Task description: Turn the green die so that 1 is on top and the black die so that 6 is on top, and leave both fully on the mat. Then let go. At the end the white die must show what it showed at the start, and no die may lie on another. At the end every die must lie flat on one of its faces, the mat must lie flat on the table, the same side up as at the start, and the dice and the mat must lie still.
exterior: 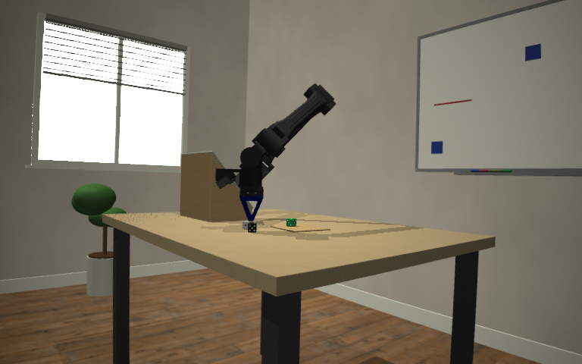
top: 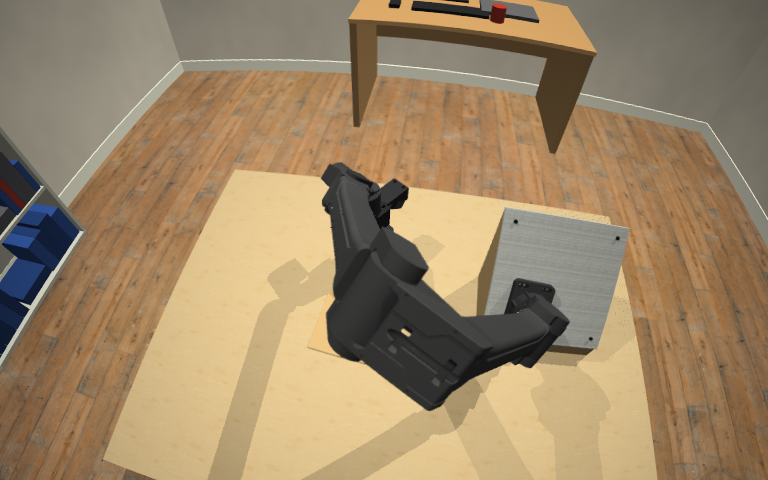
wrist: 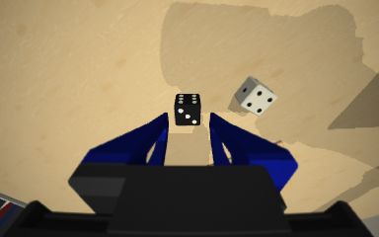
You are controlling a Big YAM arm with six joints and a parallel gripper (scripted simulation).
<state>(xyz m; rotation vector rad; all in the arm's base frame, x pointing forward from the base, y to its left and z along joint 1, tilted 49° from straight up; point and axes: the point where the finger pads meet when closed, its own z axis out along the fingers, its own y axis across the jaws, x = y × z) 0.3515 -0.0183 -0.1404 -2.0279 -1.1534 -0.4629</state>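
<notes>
Right now my hand is 30 mm above the black die. Also, from my hand: tan mat (180 mm to the left, 40 mm below); white die (60 mm behind, 30 mm below, 20 mm to the left); green die (170 mm to the left, 40 mm behind, 30 mm below).
</notes>
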